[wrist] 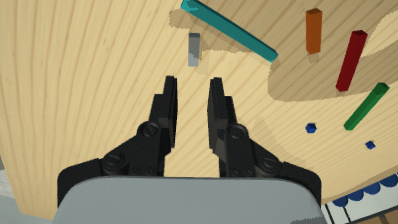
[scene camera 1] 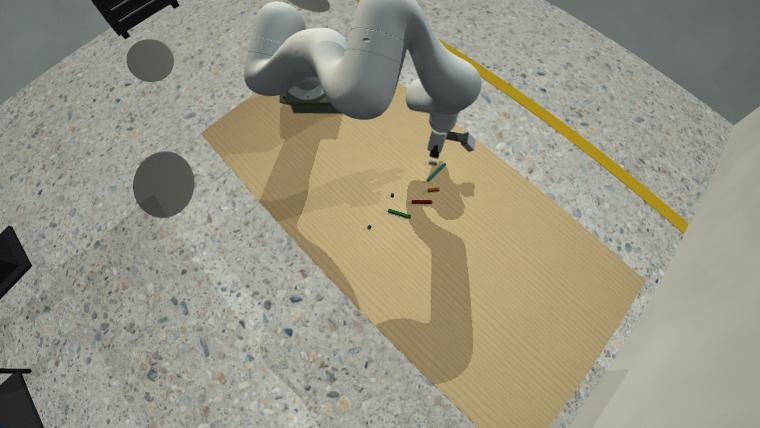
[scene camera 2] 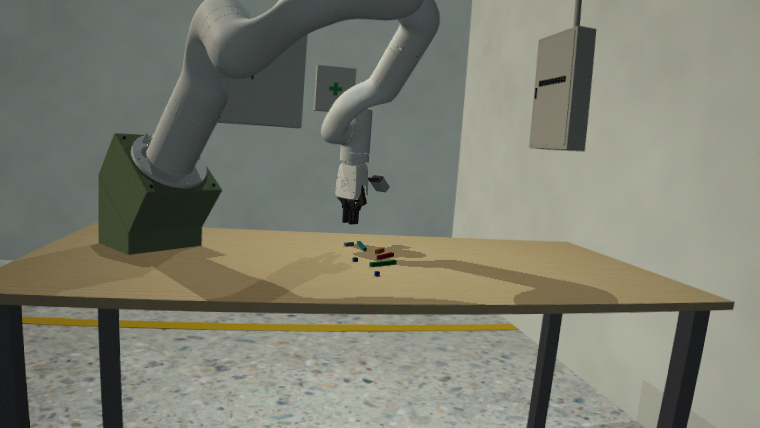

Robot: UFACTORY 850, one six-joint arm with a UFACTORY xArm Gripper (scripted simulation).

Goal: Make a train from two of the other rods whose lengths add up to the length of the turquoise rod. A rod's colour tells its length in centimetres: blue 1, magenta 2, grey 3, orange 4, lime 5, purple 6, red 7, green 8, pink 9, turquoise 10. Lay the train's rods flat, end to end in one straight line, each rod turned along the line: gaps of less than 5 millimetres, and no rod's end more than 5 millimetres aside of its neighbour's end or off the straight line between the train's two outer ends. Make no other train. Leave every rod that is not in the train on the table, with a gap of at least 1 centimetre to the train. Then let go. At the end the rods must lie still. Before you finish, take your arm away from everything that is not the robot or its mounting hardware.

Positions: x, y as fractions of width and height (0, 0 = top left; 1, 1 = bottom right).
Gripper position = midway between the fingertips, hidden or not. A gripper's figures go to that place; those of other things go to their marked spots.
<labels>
My gripper (wrist: 0.49, 0.41): 0.14 m from the lens. A red rod (wrist: 0.90, 0.17) is 0.24 m from the lens.
</labels>
